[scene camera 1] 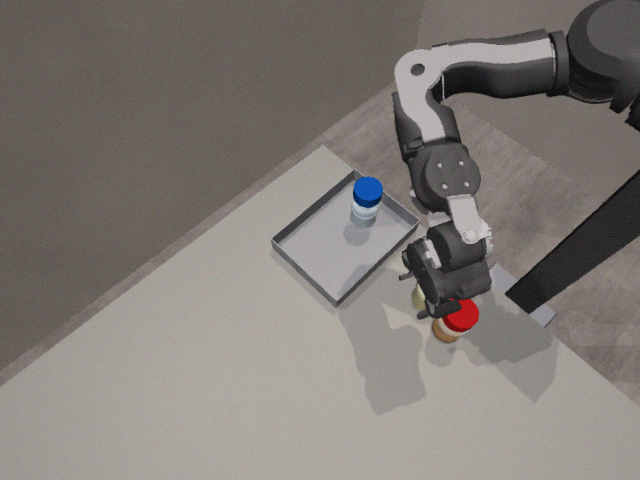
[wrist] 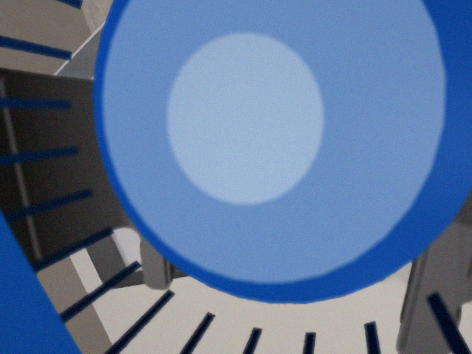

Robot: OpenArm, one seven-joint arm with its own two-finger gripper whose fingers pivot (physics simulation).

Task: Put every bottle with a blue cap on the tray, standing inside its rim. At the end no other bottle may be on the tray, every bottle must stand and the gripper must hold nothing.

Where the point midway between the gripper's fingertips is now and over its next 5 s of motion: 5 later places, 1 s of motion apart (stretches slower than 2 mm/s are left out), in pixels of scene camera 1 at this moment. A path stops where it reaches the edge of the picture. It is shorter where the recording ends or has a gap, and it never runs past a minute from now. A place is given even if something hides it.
My gripper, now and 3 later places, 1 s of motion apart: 423, 292; 313, 210; 314, 219; 307, 202
